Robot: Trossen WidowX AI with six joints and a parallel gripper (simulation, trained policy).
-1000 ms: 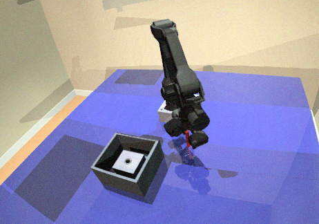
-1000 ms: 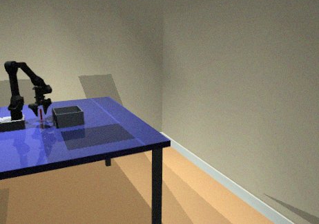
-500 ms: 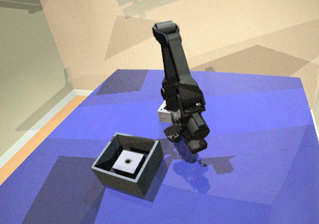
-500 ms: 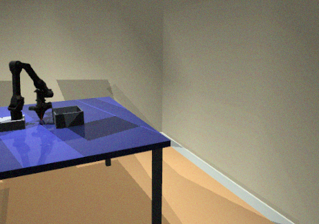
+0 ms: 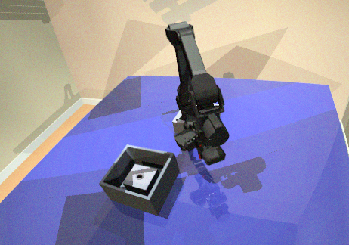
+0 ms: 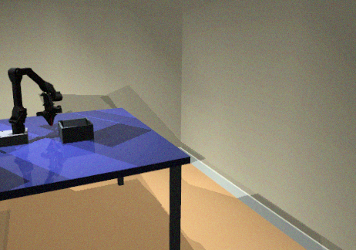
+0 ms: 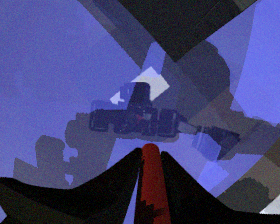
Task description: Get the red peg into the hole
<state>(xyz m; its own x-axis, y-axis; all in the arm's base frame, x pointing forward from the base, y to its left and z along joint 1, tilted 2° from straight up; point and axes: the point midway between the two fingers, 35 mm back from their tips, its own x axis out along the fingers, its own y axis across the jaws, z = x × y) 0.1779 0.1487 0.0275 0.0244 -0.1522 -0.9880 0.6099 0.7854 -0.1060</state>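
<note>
My gripper tip is 160 mm short of the plate, 140 mm to the left of it and 10 mm above it. Round my gripper tip: red peg: 30 mm above; grey box: 160 mm ahead, 140 mm to the right, 30 mm below.
</note>
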